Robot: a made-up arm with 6 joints. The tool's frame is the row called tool.
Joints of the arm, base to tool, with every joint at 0 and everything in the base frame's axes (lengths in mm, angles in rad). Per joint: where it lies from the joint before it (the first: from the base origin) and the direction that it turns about. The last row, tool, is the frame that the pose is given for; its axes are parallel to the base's.
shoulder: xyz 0 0 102 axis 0 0 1
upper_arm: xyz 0 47 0 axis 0 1 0
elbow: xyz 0 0 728 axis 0 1 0
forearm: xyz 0 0 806 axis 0 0 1
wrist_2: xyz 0 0 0 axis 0 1 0
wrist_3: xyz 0 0 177 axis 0 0 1
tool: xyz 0 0 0
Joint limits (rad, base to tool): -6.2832..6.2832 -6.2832..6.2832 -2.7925..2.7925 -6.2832..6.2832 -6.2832..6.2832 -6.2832..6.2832
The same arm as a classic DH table. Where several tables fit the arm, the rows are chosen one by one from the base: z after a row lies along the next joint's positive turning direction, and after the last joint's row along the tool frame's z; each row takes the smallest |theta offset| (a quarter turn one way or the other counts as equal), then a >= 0, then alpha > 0; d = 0 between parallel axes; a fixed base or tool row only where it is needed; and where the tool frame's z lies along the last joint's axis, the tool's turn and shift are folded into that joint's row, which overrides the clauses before.
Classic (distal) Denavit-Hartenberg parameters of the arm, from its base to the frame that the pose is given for. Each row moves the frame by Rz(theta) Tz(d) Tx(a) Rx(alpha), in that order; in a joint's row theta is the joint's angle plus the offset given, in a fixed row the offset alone. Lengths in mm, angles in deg.
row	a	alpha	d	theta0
shoulder	0	-90	102	0
upper_arm	728	0	0	-90
elbow	0	90	47	90
forearm	0	-90	806	0
wrist_2	0	90	0	0
wrist_3	0	0	177	0
Joint limits (deg, base to tool): -360..360 -360..360 -160..160 -360..360 -360..360 -360..360

